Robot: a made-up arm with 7 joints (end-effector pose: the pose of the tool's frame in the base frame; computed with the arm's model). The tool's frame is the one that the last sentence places.
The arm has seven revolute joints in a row. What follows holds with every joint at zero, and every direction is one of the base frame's.
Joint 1 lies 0.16 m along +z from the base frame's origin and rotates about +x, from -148.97 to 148.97 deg.
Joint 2 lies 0.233 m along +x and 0.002 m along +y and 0.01 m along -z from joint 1 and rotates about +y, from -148.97 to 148.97 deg.
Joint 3 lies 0.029 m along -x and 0.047 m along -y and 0.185 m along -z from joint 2 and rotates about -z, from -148.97 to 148.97 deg.
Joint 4 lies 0.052 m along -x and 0.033 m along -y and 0.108 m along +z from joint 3 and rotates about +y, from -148.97 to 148.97 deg.
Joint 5 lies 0.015 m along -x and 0.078 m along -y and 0.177 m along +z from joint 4 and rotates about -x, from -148.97 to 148.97 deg.
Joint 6 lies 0.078 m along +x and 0.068 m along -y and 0.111 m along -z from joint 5 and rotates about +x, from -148.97 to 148.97 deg.
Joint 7 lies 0.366 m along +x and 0.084 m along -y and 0.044 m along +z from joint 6 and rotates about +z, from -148.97 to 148.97 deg.
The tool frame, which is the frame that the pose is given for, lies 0.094 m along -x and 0.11 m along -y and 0.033 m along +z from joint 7; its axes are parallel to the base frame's.
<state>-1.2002 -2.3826 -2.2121 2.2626 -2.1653 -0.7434 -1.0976</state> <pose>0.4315 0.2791 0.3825 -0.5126 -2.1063 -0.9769</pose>
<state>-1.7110 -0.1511 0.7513 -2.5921 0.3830 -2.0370 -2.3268</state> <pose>-0.2509 0.0435 0.0744 -1.7622 0.7564 -0.4408</pose>
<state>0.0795 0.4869 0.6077 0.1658 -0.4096 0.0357 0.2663</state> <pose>0.2029 -0.5056 -0.0025 0.4503 0.4514 -0.4628</pose>
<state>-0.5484 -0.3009 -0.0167 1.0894 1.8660 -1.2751 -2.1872</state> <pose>0.5999 -0.3789 0.1028 -1.3730 -2.0634 1.1023</pose>
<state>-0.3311 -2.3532 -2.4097 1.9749 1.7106 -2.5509 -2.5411</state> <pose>0.5476 0.3614 0.5841 1.2091 -1.1468 -2.4041</pose>
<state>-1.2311 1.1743 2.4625 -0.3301 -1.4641 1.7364 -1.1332</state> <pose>0.2035 0.0813 0.4139 0.5496 -1.2828 -0.2637</pose>
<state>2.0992 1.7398 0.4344 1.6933 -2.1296 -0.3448 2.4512</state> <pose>-0.4038 -0.1027 0.0112 2.6537 1.3693 0.0958</pose>
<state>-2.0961 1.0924 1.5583 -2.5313 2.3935 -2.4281 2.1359</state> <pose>0.1832 -0.0734 -0.4828 0.4520 -2.3123 -1.2755</pose>
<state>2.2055 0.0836 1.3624 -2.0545 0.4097 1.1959 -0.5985</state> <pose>-0.1842 -0.2122 0.1582 1.1731 -0.4290 -2.0435</pose>
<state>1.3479 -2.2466 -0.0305 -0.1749 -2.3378 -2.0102 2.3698</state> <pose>-0.2567 -0.1821 0.0923 -1.6013 -1.3083 0.1397</pose>
